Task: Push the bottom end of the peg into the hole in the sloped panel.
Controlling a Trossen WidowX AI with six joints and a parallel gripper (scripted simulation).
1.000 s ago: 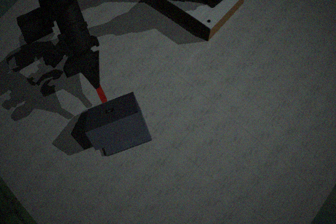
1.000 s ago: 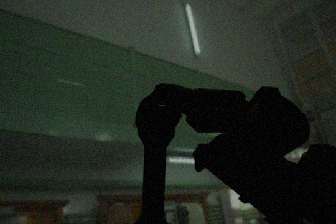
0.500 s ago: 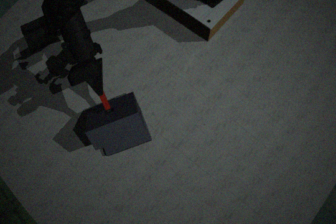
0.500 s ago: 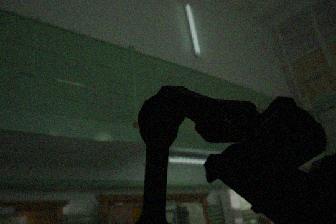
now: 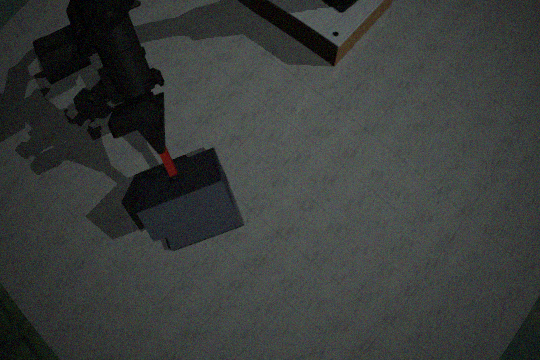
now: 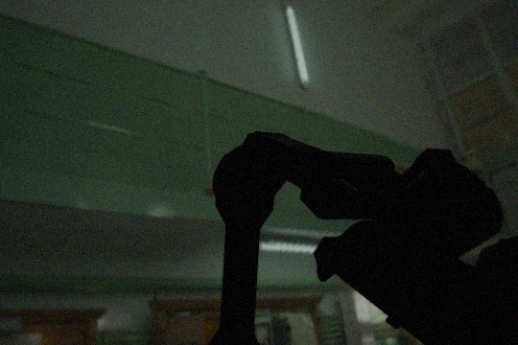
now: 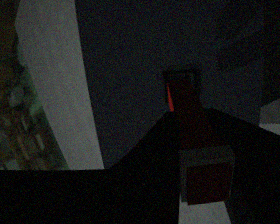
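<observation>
My gripper tip is now 10 mm to the left of the red peg, 10 mm below it and 10 mm past it. The rest, counted from my gripper tip: sloped dark panel: 50 mm to the left, 50 mm below, 20 mm ahead.
</observation>
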